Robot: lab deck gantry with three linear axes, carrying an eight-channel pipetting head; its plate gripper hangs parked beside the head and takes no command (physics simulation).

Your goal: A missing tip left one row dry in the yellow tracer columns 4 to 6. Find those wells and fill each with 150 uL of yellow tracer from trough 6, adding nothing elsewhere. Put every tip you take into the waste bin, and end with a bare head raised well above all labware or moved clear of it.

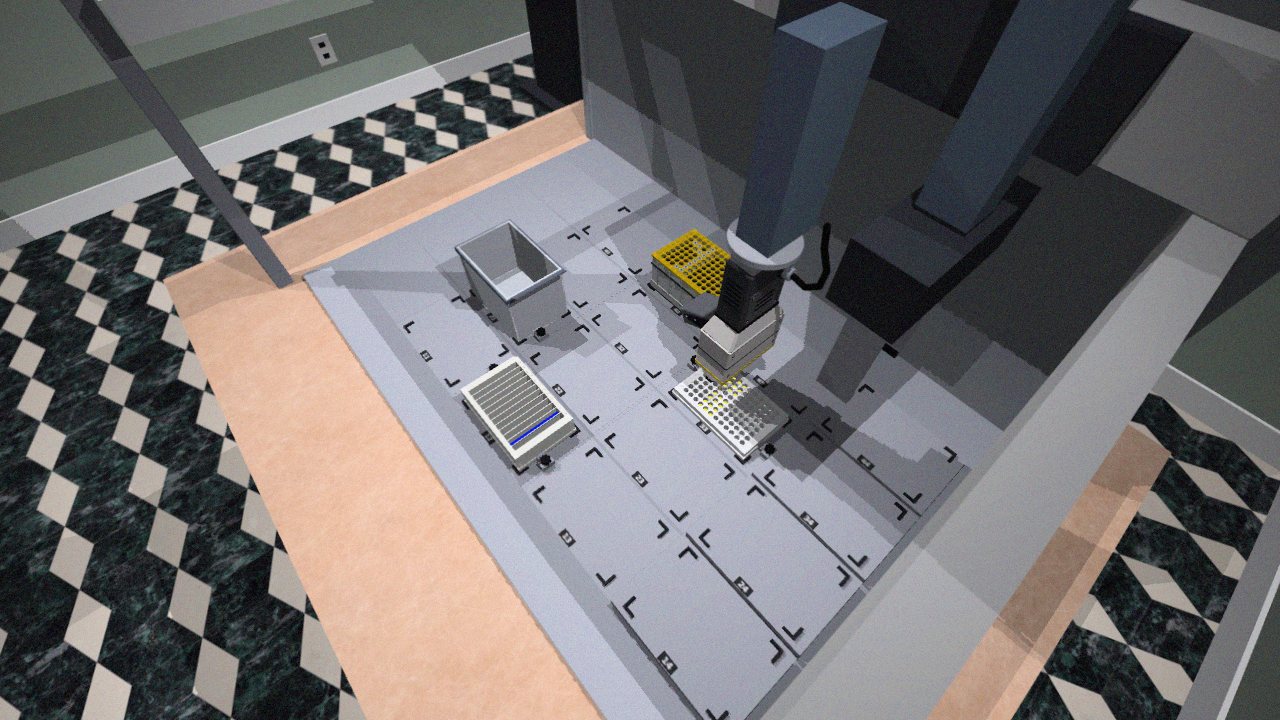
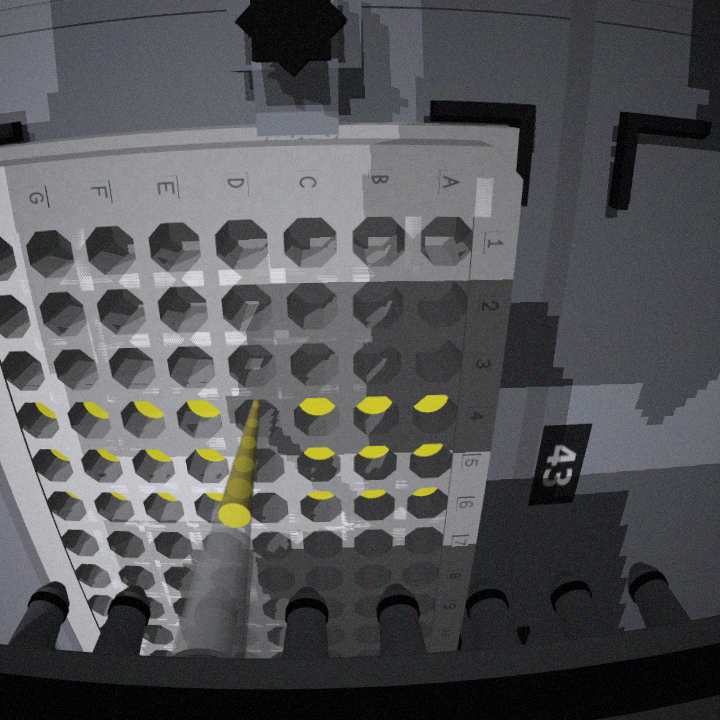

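The white well plate (image 1: 742, 449) (image 2: 134, 167) stands under the pipetting head (image 1: 738, 344) (image 2: 362, 675). In columns 4 to 6 yellow liquid shows in rows A, B, C, E, F and G; wells D4 (image 2: 249, 417), D5 (image 2: 270, 464) and D6 (image 2: 270, 507) show no yellow. One channel carries a clear tip (image 2: 243, 463) with yellow liquid, its point at D4; how deep it reaches is unclear. Seven other nozzles look bare. The trough reservoir (image 1: 546, 436) stands front left; its yellow trough cannot be made out. The waste bin (image 1: 537, 307) stands behind it. The parked plate gripper's fingers cannot be made out.
A yellow tip rack (image 1: 678, 275) stands behind the plate, partly hidden by the head. A blue strip (image 1: 535, 428) shows in the reservoir. Small dark knobs stand beside the plate, reservoir and bin. A blue-grey column (image 1: 796, 134) rises above the head.
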